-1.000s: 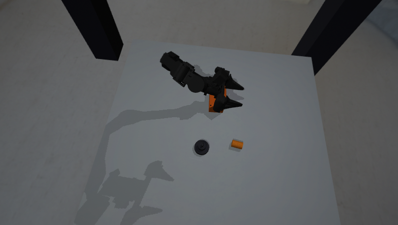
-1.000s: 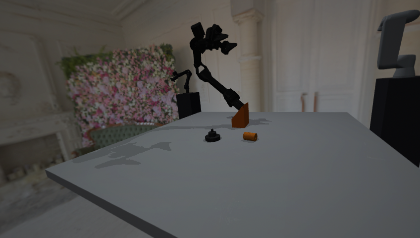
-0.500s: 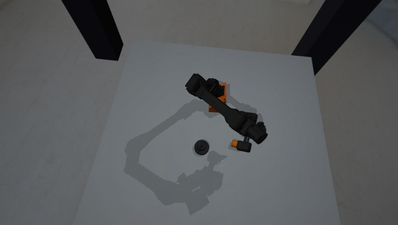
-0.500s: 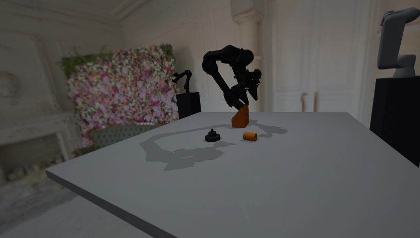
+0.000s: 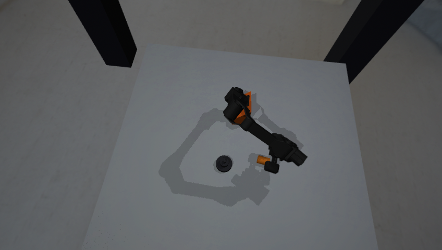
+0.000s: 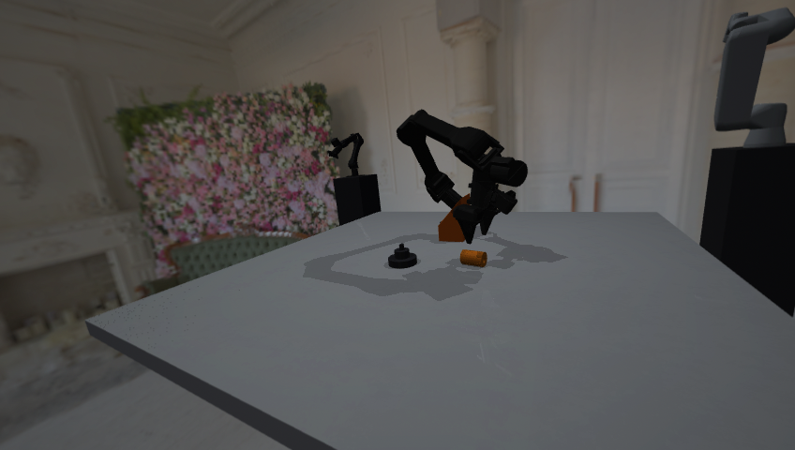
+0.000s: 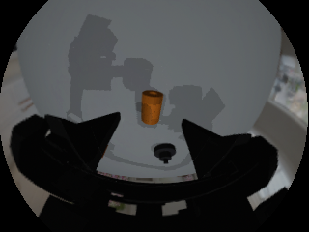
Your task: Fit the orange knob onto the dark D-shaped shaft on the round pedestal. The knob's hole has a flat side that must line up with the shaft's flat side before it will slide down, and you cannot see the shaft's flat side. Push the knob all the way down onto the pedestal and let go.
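Right now my gripper tip is 10 mm to the left of the orange knob and 50 mm above it. From my gripper tip the other things lie so: dark round pedestal: 30 mm ahead, 210 mm to the right, 40 mm below.
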